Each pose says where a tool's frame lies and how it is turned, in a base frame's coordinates. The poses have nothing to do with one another.
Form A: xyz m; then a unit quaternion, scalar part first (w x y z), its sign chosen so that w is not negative.
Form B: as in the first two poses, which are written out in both.
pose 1, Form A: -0.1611 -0.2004 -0.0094 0.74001 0.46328 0.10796 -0.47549
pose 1, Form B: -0.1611 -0.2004 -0.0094 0.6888 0.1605 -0.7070 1.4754
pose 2, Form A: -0.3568 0.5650 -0.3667 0.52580 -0.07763 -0.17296 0.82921
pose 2, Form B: -0.3568 0.5650 -0.3667 -0.0913 -0.2033 0.9748 2.0343
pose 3, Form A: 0.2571 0.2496 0.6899 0.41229 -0.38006 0.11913 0.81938
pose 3, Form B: 0.2571 0.2496 0.6899 -0.4172 0.1308 0.8994 2.2917
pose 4, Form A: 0.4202 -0.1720 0.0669 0.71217 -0.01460 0.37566 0.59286
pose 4, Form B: 0.4202 -0.1720 0.0669 -0.0208 0.5351 0.8445 1.5564
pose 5, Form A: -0.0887 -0.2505 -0.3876 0.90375 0.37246 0.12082 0.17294
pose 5, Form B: -0.0887 -0.2505 -0.3876 0.8701 0.2823 0.4040 0.8847
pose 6, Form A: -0.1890 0.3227 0.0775 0.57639 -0.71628 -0.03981 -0.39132
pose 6, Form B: -0.1890 0.3227 0.0775 -0.8765 -0.0487 -0.4789 1.9130
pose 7, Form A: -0.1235 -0.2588 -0.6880 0.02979 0.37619 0.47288 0.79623
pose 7, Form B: -0.1235 -0.2588 -0.6880 0.3764 0.4731 0.7966 3.0820
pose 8, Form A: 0.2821 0.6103 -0.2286 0.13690 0.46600 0.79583 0.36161
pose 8, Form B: 0.2821 0.6103 -0.2286 0.4704 0.8034 0.3650 2.8669
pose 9, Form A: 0.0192 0.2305 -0.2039 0.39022 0.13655 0.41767 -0.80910
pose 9, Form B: 0.0192 0.2305 -0.2039 0.1483 0.4536 -0.8788 2.3399
